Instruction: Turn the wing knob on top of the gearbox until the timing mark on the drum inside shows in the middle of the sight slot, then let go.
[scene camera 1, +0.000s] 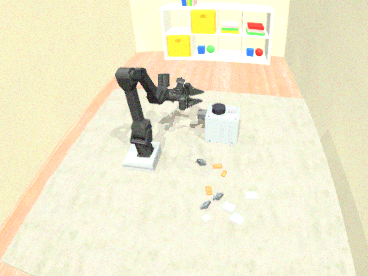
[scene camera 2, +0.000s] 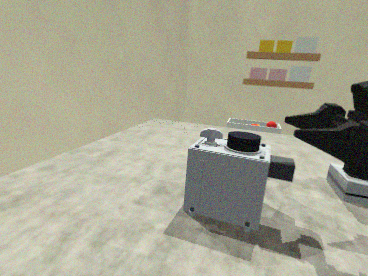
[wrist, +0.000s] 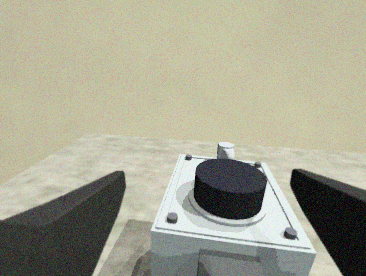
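Pixels of known places: gripper, fingertip midpoint: (scene camera 1: 203, 96) (scene camera 2: 289, 125) (wrist: 207, 178); arm's base, link origin: (scene camera 1: 145, 152) (scene camera 2: 360, 175).
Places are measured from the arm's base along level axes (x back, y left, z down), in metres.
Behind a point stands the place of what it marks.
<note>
The pale gearbox (scene camera 1: 222, 129) {y 0.165, x -0.316, z -0.037 m} (scene camera 2: 225, 185) {y 0.288, x -0.308, z -0.028 m} (wrist: 225, 235) {y 0.234, x -0.241, z -0.090 m} stands upright on the mat. Its grey wing knob (scene camera 2: 211, 134) {y 0.236, x -0.355, z -0.110 m} (wrist: 226, 150) {y 0.228, x -0.343, z -0.118 m} is on top, on the side away from the arm; in the wrist view it is partly hidden behind the round black cap (scene camera 1: 218, 108) {y 0.213, x -0.290, z -0.117 m} (scene camera 2: 244, 141) {y 0.261, x -0.286, z -0.112 m} (wrist: 230, 190) {y 0.232, x -0.260, z -0.117 m}. My gripper (scene camera 1: 202, 97) {y 0.253, x -0.215, z -0.150 m} (scene camera 2: 290, 126) {y 0.253, x -0.215, z -0.150 m} (wrist: 207, 178) {y 0.253, x -0.215, z -0.150 m} is open and empty, on the arm's side of the gearbox, around the height of its top or a little above. It touches neither cap nor knob. I cannot make out the sight slot or the timing mark.
A dark block (scene camera 1: 201, 114) {y 0.211, x -0.212, z -0.076 m} (scene camera 2: 281, 169) {y 0.253, x -0.214, z -0.067 m} sticks out of the gearbox's arm-facing side. Orange pieces (scene camera 1: 209, 190) {y -0.126, x -0.303, z 0.041 m}, grey pieces (scene camera 1: 218, 196) {y -0.164, x -0.343, z 0.022 m} and white flat pieces (scene camera 1: 237, 218) {y -0.239, x -0.426, z 0.045 m} lie on the mat (scene camera 1: 125, 215) {y -0.306, x -0.013, z 0.048 m}. A tray (scene camera 2: 240, 123) with a red ball (scene camera 2: 271, 124) is farther back.
</note>
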